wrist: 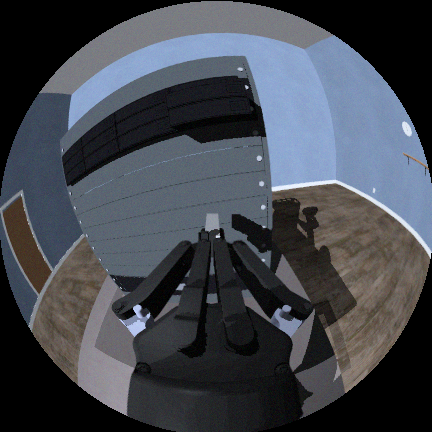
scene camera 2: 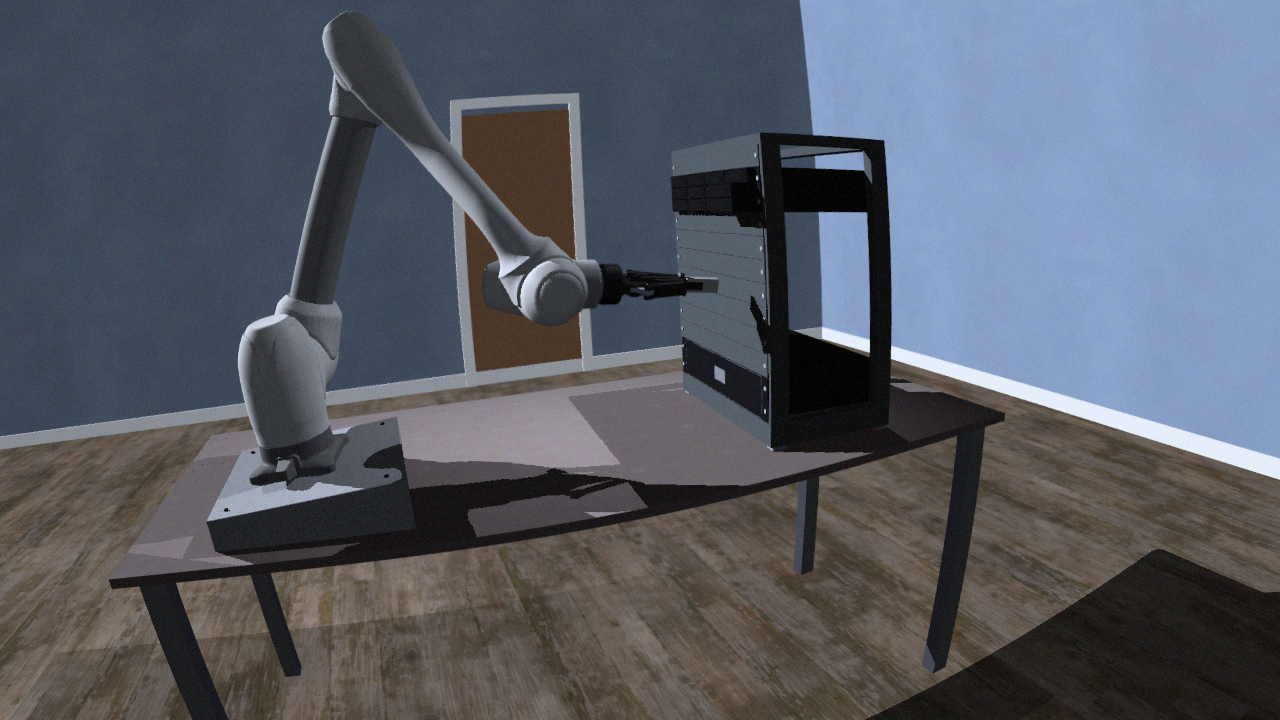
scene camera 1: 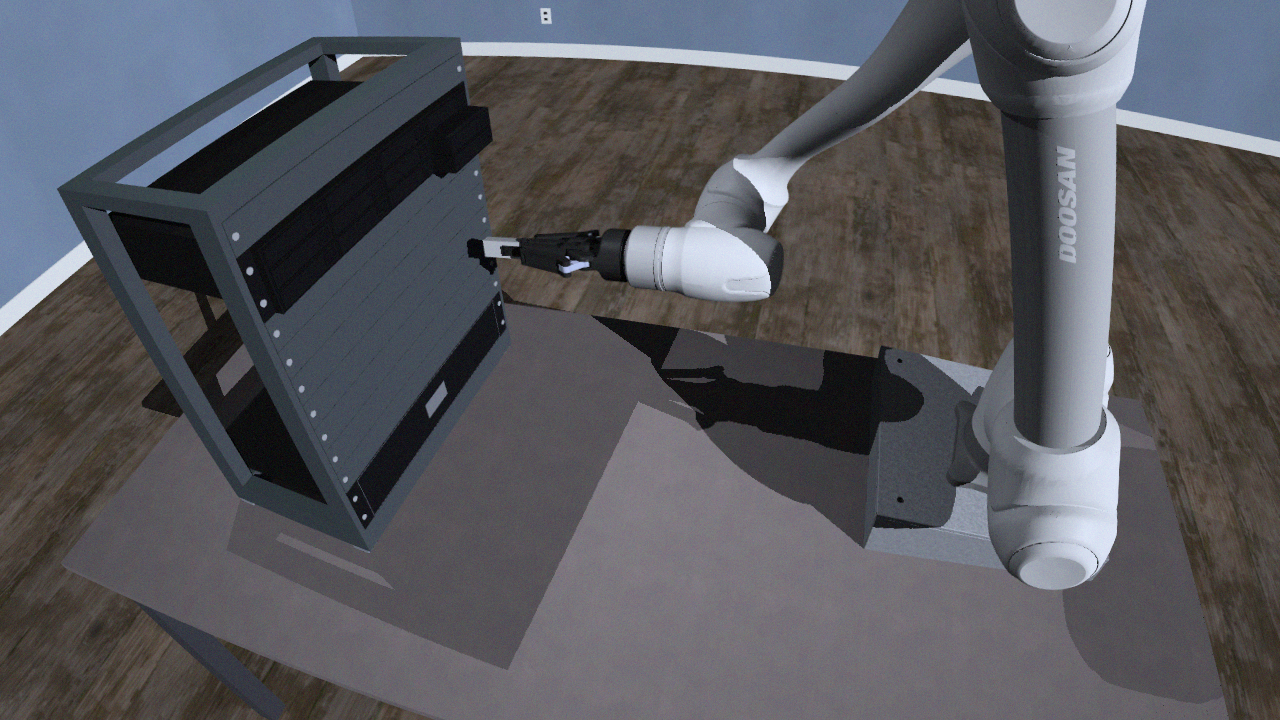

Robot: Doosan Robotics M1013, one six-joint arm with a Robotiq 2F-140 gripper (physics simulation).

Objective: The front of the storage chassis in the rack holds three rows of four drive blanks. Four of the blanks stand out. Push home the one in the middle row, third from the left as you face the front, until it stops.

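Places are measured from the arm's base along level axes (x down, y back, z left), in millimetres.
Pixels of known places: gripper, fingertip midpoint: (wrist: 211, 222) (scene camera 2: 716, 285) (scene camera 1: 486, 246); arm's base at its link origin: (scene camera 2: 301, 461).
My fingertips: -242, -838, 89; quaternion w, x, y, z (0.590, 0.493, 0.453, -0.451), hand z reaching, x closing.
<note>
Ahead of a thing's pixels: the offset from my fingertips to its top centre, as dx, dy, dz. "*": to the spot under its first point. Level surfaces: height alone.
The black storage chassis (scene camera 1: 358, 210) (scene camera 2: 702, 191) (wrist: 100, 137) sits high in the grey rack (scene camera 1: 295, 407) (scene camera 2: 776, 358). The middle-row blank third from the left (wrist: 144, 116) shows in the wrist view; it looks about level with the blanks to its left, but the dark picture does not show its exact depth. At the far right of the front, a block of blanks {* -178, -8, -5} (scene camera 1: 465, 140) (scene camera 2: 744, 202) (wrist: 212, 116) stands out clearly. My gripper (scene camera 1: 492, 247) (scene camera 2: 705, 284) (wrist: 211, 222) is shut and empty, with pale tips, below the chassis and in front of the grey panels.
Grey filler panels {* -30, -45, +188} (scene camera 1: 384, 295) (scene camera 2: 720, 259) (wrist: 150, 190) cover the rack front below the chassis. A black unit with a pale label (scene camera 1: 420, 411) (scene camera 2: 747, 382) is at the bottom. The rack and the arm's base (scene camera 1: 921, 447) (scene camera 2: 313, 501) stand on the table {dx +314} (scene camera 1: 716, 573) (scene camera 2: 510, 429).
</note>
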